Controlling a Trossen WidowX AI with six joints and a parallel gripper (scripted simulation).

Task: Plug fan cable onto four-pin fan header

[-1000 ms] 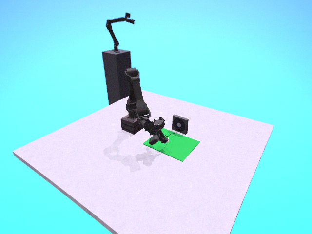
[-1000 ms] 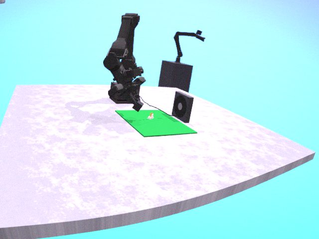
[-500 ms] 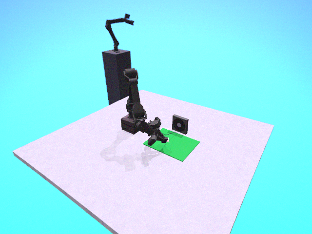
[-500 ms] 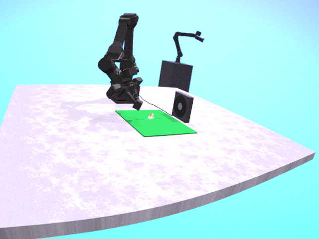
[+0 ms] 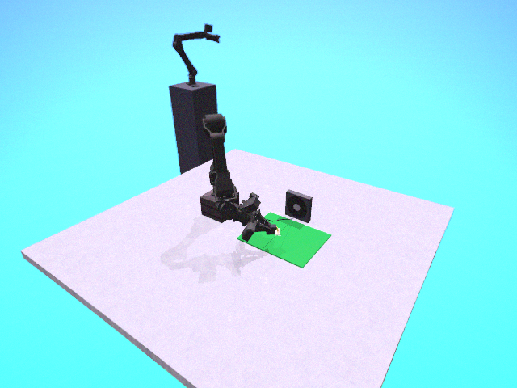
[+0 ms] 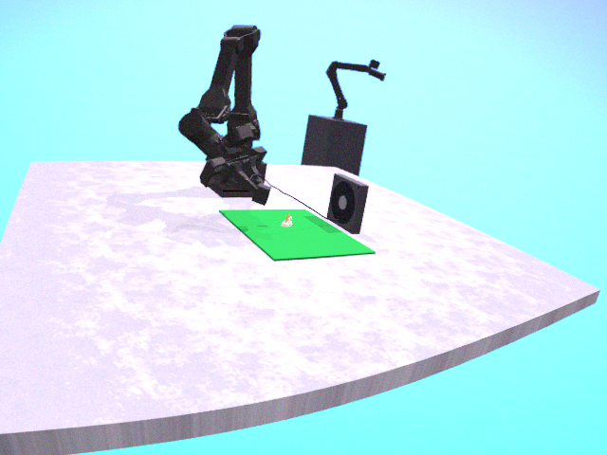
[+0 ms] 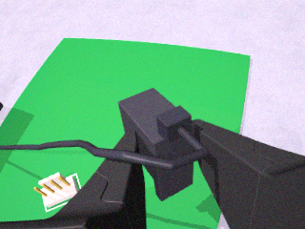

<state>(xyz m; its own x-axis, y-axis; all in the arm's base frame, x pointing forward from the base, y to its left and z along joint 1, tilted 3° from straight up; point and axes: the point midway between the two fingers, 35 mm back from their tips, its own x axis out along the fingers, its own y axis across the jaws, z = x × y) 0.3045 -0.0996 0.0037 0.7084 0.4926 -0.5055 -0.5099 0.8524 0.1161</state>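
Right now my gripper tip is 30 mm past the white four-pin fan header, 90 mm to the right of it and 90 mm above it. Also, from my gripper tip: dark fan plug 10 mm below; then green board 10 mm ahead, 90 mm to the left, 110 mm below; then black fan 30 mm behind, 240 mm to the left, 30 mm below.
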